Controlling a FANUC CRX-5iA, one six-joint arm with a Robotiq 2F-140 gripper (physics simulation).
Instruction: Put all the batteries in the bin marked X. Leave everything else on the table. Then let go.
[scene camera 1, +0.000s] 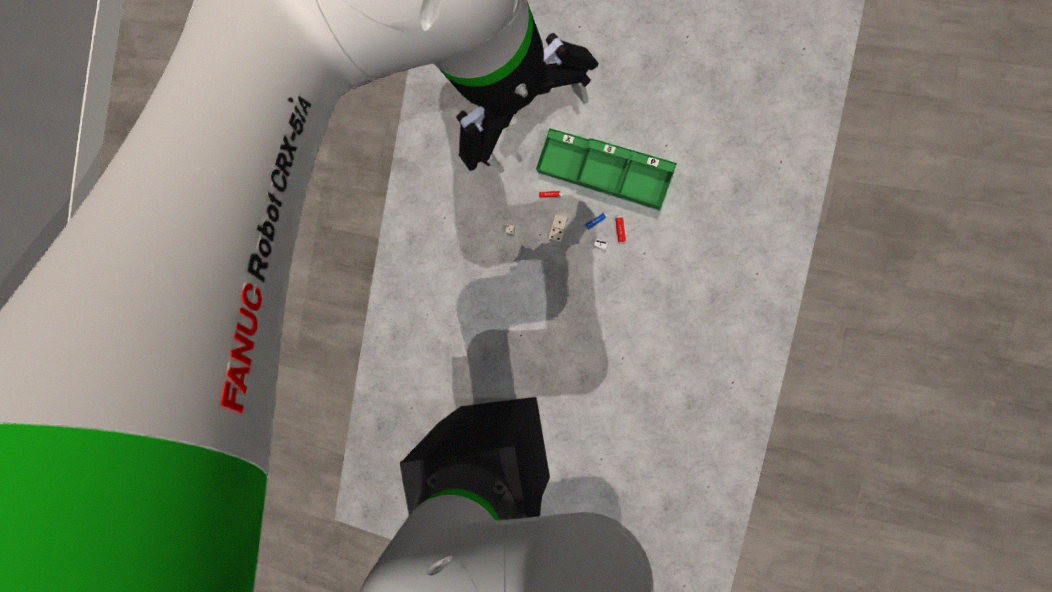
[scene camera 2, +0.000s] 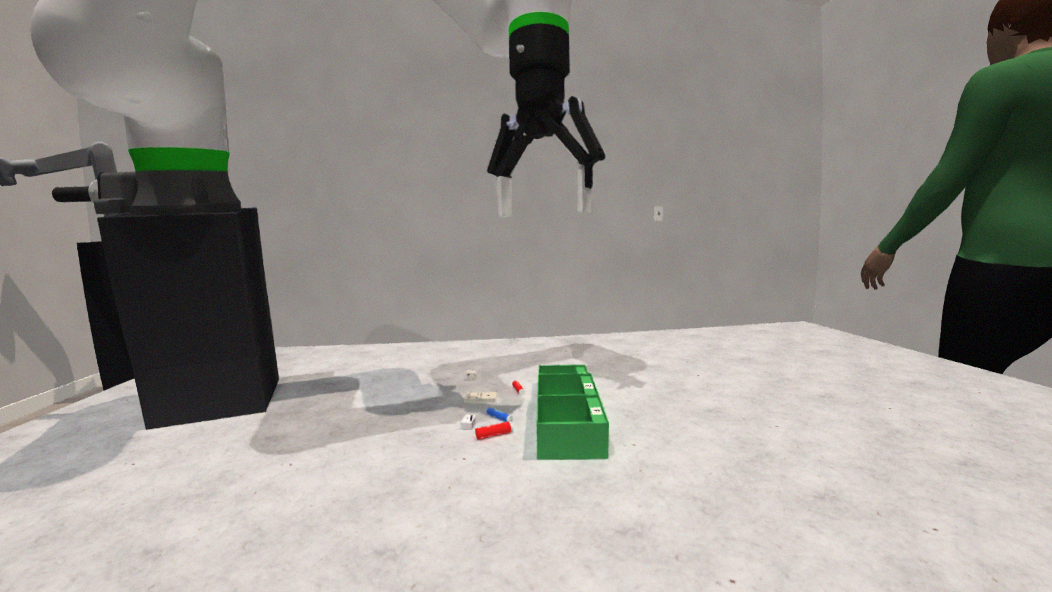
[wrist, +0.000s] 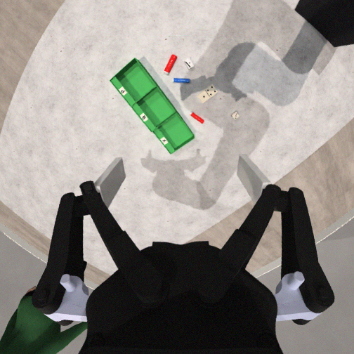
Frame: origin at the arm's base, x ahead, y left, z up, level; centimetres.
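Where they show: gripper, fingertip midpoint: (scene camera 1: 538, 130) (scene camera 2: 542, 214); arm's base, origin of the base link: (scene camera 1: 466, 512) (scene camera 2: 188, 211).
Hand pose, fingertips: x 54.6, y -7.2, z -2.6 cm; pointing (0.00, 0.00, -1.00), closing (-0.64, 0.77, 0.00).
Each offset is from my fingertips to the top centre of the thing.
A thick red battery {dx -10.4, dy -11.3, dz -27.9 cm} (scene camera 1: 620, 229) (scene camera 2: 492, 430) (wrist: 170, 64), a blue battery {dx -8.9, dy -6.7, dz -28.3 cm} (scene camera 1: 595, 220) (scene camera 2: 498, 414) (wrist: 181, 80) and a smaller red battery {dx -3.9, dy +2.8, dz -28.3 cm} (scene camera 1: 549, 194) (scene camera 2: 517, 386) (wrist: 197, 118) lie on the table beside the green three-compartment bin. The X compartment (scene camera 1: 564, 158) (wrist: 173, 132) is at one end, nearest the smaller red battery, and looks empty in scene camera 1 and the wrist view. Its inside is mostly hidden in scene camera 2. My gripper (scene camera 1: 540, 131) (scene camera 2: 545, 213) (wrist: 180, 165) is wide open and empty, high above the table, off the X end of the bin.
A domino {dx -10.6, dy +1.0, dz -28.7 cm} (scene camera 1: 557, 228) (scene camera 2: 481, 396) (wrist: 207, 93), a small die {dx -11.2, dy +10.7, dz -27.8 cm} (scene camera 1: 510, 229) (scene camera 2: 470, 375) (wrist: 235, 115) and a small white block {dx -13.5, dy -7.7, dz -28.2 cm} (scene camera 1: 601, 244) (scene camera 2: 467, 421) (wrist: 188, 63) lie near the batteries. The black pedestal (scene camera 2: 191, 316) carries the arm. A person (scene camera 2: 1007, 161) stands beyond the table.
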